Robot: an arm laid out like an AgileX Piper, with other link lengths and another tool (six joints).
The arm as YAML. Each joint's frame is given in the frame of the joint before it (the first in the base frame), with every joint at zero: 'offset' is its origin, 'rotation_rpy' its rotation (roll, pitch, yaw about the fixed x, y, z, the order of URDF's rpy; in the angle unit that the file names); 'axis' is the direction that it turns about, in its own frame. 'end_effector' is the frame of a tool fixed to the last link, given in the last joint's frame.
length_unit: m
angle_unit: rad
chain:
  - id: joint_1
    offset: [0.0, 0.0, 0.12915]
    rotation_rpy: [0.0, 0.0, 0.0]
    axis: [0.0, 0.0, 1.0]
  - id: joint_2
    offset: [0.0, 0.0, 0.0]
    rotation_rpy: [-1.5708, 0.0, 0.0]
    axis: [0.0, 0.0, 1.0]
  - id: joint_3
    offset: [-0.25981, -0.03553, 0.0]
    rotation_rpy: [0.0, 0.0, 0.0]
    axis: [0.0, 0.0, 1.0]
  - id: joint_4
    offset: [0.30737, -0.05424, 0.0]
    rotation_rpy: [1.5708, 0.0, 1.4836]
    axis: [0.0, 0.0, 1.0]
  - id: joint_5
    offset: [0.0, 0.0, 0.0]
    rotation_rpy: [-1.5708, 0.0, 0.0]
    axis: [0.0, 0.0, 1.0]
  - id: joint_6
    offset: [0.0, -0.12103, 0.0]
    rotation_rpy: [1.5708, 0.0, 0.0]
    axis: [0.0, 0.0, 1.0]
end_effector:
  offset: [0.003, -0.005, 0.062]
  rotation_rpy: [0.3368, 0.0, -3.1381]
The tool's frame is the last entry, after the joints.
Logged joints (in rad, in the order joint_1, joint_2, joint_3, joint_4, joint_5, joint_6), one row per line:
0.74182 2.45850 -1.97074 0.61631 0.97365 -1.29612
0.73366 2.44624 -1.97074 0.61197 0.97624 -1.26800
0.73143 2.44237 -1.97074 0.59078 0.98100 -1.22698
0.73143 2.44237 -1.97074 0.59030 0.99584 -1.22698
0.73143 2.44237 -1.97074 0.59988 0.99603 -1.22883
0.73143 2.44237 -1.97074 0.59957 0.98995 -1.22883
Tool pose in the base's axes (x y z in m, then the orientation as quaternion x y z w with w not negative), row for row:
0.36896 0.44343 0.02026 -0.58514 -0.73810 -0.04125 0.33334
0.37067 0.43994 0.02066 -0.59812 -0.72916 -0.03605 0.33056
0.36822 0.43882 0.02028 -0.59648 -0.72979 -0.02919 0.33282
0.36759 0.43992 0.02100 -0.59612 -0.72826 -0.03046 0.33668
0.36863 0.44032 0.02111 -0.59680 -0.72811 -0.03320 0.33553
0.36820 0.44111 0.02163 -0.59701 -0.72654 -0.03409 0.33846
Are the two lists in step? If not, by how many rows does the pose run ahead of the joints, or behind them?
The pose runs 1 row ahead of the joints: the pose in row i belongs to the joints in row i + 1.
